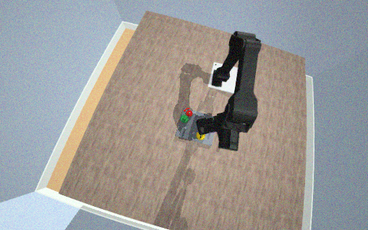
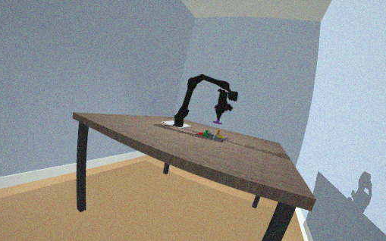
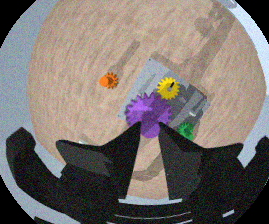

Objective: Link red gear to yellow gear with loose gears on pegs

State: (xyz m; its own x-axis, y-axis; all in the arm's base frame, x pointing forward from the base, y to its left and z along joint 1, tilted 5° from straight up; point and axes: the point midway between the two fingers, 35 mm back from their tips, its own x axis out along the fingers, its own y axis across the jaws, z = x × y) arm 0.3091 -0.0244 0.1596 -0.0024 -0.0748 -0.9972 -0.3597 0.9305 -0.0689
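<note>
The green gear lies 140 mm to the right of my gripper tip, 100 mm below it and 40 mm behind it. From my gripper tip the other things lie so: purple gear 10 mm below; then yellow gear 110 mm below, 40 mm ahead, 30 mm to the right; then orange gear 110 mm below, 100 mm to the left, 10 mm ahead.
</note>
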